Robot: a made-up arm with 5 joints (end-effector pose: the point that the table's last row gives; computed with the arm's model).
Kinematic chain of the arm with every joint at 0, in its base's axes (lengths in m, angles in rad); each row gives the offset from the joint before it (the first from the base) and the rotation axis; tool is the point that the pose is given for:
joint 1: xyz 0 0 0.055 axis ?
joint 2: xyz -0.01 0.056 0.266 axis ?
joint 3: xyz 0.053 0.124 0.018 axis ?
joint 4: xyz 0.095 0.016 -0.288 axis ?
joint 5: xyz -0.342 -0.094 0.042 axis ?
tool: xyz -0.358 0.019 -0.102
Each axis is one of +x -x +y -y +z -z.
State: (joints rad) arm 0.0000 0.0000 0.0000 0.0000 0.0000
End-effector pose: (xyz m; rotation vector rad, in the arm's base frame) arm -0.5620 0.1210 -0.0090 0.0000 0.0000 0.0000
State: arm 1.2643 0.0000 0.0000 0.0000 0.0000
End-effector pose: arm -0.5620 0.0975 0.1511 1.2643 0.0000 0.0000
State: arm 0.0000 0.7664 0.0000 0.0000 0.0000
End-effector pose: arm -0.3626 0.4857 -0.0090 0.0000 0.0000 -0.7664
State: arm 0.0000 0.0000 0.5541 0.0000 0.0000
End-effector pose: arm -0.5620 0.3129 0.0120 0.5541 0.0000 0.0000
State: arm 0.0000 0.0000 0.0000 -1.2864 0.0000
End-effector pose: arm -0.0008 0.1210 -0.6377 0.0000 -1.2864 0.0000
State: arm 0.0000 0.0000 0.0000 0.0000 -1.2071
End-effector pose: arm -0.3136 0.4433 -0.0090 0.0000 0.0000 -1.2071
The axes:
joint 1: +x
joint 2: -z
joint 3: +x
joint 4: +y
joint 5: +z

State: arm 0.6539 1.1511 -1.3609 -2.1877 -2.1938
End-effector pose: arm -0.0624 -0.2130 -0.0906 0.6282 -1.4043 -1.5452
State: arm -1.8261 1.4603 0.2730 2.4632 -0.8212
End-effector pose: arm 0.3315 0.5533 0.3914 0.0116 0.8485 -2.1067
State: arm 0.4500 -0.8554 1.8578 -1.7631 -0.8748
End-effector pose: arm -0.4494 0.4560 1.0720 2.0776 0.6233 -1.6279
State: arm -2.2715 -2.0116 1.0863 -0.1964 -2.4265
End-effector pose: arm -0.5123 0.2300 -0.0493 -2.4731 -0.0289 -1.4928
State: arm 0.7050 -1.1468 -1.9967 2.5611 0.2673
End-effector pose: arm -0.0133 0.3866 0.8643 -0.4155 1.1379 -0.7714
